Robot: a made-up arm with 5 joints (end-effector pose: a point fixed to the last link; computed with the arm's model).
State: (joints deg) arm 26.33 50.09 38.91 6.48 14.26
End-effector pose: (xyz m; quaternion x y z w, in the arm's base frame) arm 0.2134 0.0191 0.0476 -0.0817 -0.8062 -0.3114 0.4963
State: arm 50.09 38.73 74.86 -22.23 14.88
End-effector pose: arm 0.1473 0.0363 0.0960 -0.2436 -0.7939 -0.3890 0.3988
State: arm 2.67 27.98 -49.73 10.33 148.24
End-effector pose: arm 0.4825 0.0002 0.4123 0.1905 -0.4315 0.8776 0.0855
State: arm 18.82 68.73 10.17 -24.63 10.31
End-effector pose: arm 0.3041 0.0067 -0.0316 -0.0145 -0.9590 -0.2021 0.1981
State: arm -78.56 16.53 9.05 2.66 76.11
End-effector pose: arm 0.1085 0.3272 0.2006 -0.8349 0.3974 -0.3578 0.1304
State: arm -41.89 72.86 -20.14 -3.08 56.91
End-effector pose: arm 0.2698 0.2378 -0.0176 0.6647 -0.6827 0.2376 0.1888
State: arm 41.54 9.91 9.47 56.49 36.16
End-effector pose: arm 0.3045 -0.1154 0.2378 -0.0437 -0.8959 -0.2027 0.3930
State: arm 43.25 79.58 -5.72 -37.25 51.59
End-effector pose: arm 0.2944 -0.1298 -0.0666 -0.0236 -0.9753 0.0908 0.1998
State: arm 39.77 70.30 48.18 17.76 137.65
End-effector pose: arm 0.1113 -0.0038 0.0510 0.7754 -0.3976 -0.1397 0.4702
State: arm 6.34 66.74 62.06 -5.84 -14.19
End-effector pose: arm 0.0807 0.0897 0.0800 -0.2138 -0.6579 -0.3033 0.6554
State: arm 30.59 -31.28 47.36 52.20 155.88
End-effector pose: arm 0.2490 -0.0775 0.2765 0.6398 -0.4109 0.4714 0.4468
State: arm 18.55 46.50 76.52 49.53 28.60
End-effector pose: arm 0.0940 0.0672 0.2026 0.0412 -0.2654 -0.3796 0.8853
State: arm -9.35 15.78 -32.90 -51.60 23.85
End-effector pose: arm 0.4581 0.1349 0.4591 -0.2265 0.6542 -0.0948 0.7153
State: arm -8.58 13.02 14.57 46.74 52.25
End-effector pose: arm 0.3120 0.0891 0.2061 0.4342 -0.7846 0.0770 0.4358
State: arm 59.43 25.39 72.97 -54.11 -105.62
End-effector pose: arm 0.2145 -0.0897 0.1305 0.6006 0.2456 0.5999 0.4682
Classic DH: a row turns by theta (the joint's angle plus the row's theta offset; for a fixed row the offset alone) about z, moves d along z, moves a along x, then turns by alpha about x. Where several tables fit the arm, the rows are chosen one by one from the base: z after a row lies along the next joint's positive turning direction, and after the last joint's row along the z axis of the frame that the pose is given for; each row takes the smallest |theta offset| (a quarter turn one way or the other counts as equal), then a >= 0, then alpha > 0; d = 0 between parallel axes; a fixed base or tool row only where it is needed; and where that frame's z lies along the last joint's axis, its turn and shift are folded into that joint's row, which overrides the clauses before.
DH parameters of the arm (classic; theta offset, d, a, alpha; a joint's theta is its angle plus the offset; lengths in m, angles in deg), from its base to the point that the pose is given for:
base (fixed): 2.17 0 0.0791 180
joint 1: 2.17 -0.239 0.027 90
joint 2: -71.88 0 0.1704 0
joint 3: 75.85 0 0.2025 0
joint 4: 86.04 0.053 0.025 -90
joint 5: 63.75 -0.0428 -0.0141 113.64
tool (fixed): 62.48 0.038 0 0

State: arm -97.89 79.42 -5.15 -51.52 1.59
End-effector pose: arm -0.0377 0.2605 -0.0509 0.8296 -0.5227 -0.1647 0.1070
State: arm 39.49 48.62 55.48 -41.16 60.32
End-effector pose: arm 0.1789 -0.0207 0.0340 0.1059 -0.9165 0.0003 0.3859
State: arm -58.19 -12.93 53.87 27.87 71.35
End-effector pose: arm 0.1262 0.1517 0.1901 0.7830 -0.4367 0.3497 0.2720
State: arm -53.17 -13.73 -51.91 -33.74 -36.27
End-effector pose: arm 0.0995 0.1811 0.6491 -0.5068 0.1046 0.5662 0.6416
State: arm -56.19 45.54 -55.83 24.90 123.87
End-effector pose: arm 0.3036 0.3683 0.2890 -0.6217 0.3244 -0.6760 0.2262
